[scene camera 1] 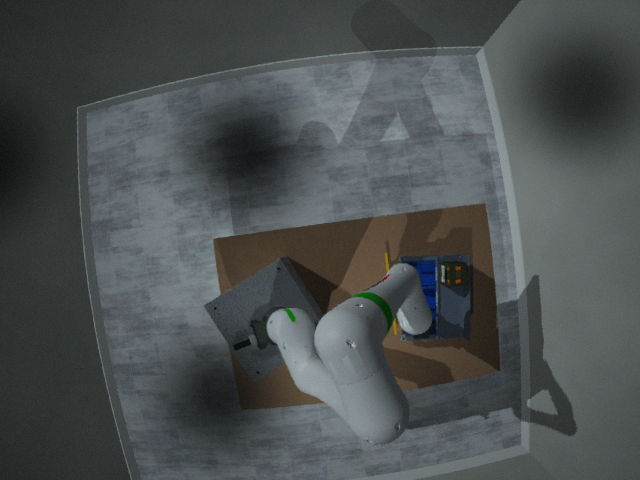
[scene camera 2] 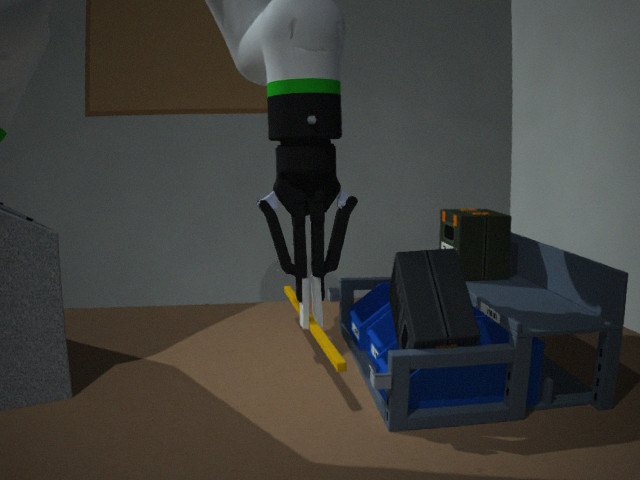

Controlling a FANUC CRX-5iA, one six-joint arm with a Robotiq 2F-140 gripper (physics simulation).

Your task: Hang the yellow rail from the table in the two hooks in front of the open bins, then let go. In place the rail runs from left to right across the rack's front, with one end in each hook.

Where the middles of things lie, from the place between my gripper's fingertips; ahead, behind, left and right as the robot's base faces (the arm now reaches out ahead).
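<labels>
Dark box (scene camera 2: 431, 307), from my hand: 140 mm to the right, 90 mm ahead, 40 mm above. My gripper: 20 mm to the right of yellow rail (scene camera 2: 339, 363).
</labels>
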